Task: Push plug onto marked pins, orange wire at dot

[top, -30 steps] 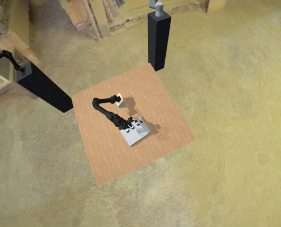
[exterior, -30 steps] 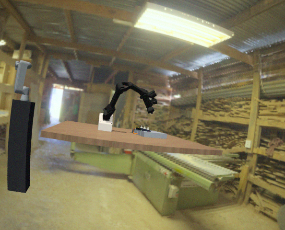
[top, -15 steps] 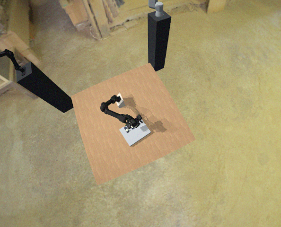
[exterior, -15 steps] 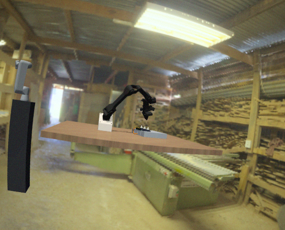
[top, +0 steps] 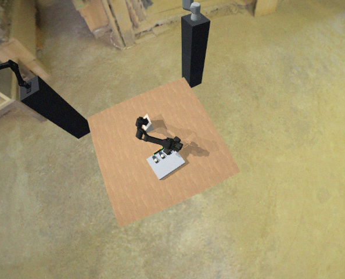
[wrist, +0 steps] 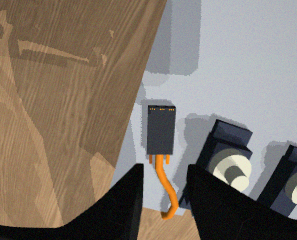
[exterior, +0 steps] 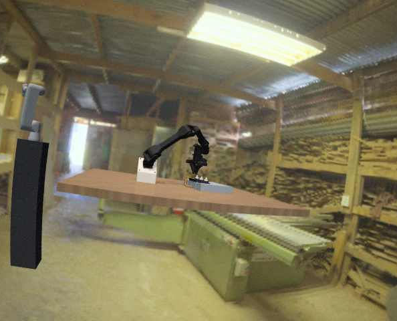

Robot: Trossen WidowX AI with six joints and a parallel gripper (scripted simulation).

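The white-topped servo lies 120 mm to the right of my gripper tip and 40 mm below it. Also, from my gripper tip: grey printed holder 110 mm ahead, 110 mm to the right, 70 mm below.
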